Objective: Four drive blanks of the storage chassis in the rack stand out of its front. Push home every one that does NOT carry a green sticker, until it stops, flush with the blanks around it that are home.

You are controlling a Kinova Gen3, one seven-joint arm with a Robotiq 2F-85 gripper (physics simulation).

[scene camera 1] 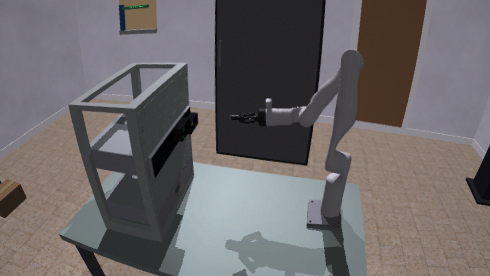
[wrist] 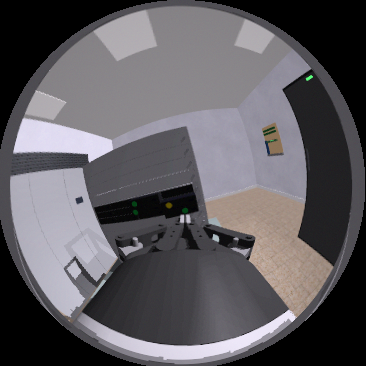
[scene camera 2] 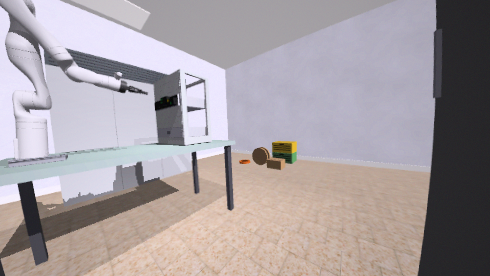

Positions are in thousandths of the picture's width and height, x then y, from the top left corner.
grey rack: scene camera 1 305, 516; wrist 441, 545; scene camera 2 350, 375
